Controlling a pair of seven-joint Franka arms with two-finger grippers.
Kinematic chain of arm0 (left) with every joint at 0, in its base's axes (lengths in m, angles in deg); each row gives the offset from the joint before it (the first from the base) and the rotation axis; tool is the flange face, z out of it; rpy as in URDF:
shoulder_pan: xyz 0 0 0.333 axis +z
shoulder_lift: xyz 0 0 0 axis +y
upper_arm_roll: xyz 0 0 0.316 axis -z
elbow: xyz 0.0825 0 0 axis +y
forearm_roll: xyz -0.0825 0 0.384 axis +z
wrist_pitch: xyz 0 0 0 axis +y
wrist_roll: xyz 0.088 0 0 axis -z
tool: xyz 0 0 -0.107 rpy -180 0 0
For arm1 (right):
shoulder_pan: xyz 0 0 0.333 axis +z
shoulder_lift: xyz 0 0 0 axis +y
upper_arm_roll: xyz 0 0 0.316 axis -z
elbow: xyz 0.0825 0 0 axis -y
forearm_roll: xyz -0.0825 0 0.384 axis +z
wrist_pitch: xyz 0 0 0 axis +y
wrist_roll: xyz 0.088 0 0 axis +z
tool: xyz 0 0 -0.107 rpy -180 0 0
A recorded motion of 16 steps. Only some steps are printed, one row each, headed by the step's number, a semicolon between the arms.
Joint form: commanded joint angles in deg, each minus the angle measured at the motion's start. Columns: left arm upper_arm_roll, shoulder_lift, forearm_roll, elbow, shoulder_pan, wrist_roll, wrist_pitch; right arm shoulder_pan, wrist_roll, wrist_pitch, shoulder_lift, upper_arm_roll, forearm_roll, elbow.
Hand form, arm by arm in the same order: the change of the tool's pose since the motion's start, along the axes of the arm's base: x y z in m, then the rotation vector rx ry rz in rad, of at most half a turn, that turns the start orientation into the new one. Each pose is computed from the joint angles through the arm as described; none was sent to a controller.
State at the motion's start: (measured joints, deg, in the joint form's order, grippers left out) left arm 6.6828 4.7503 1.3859 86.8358 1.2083 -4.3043 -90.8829; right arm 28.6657 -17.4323 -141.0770 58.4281 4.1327 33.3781 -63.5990
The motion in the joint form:
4: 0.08 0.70 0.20 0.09 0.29 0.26 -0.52; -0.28 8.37 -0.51 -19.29 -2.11 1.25 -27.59
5: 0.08 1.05 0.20 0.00 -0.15 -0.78 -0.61; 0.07 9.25 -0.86 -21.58 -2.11 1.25 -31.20
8: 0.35 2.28 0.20 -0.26 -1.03 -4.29 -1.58; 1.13 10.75 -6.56 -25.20 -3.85 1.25 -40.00
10: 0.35 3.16 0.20 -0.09 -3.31 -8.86 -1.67; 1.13 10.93 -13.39 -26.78 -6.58 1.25 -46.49
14: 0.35 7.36 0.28 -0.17 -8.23 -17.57 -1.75; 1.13 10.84 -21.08 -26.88 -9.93 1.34 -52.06
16: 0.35 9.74 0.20 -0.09 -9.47 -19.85 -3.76; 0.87 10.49 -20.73 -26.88 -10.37 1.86 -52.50
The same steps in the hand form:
4: 0.0044 0.0025 -0.0070 0.0023 0.0045 -0.0011; -0.0782 -0.0298 0.0295 -0.0356 0.0848 0.1133
5: 0.0059 -0.0020 -0.0097 0.0021 0.0072 0.0093; -0.0921 -0.0331 0.0301 -0.0461 0.0942 0.1292
8: 0.0123 -0.0138 -0.0187 -0.0001 0.0063 0.0503; -0.1320 -0.0287 0.0148 -0.0725 0.0822 0.1536
10: 0.0131 -0.0374 -0.0291 0.0027 0.0218 0.0902; -0.1641 -0.0243 -0.0035 -0.0908 0.0583 0.1511
14: 0.0198 -0.0898 -0.0725 0.0219 0.0878 0.1560; -0.1987 -0.0158 -0.0276 -0.1102 0.0307 0.1515
16: 0.0281 -0.1050 -0.0962 0.0215 0.0958 0.1740; -0.2026 -0.0160 -0.0311 -0.1053 0.0502 0.1439

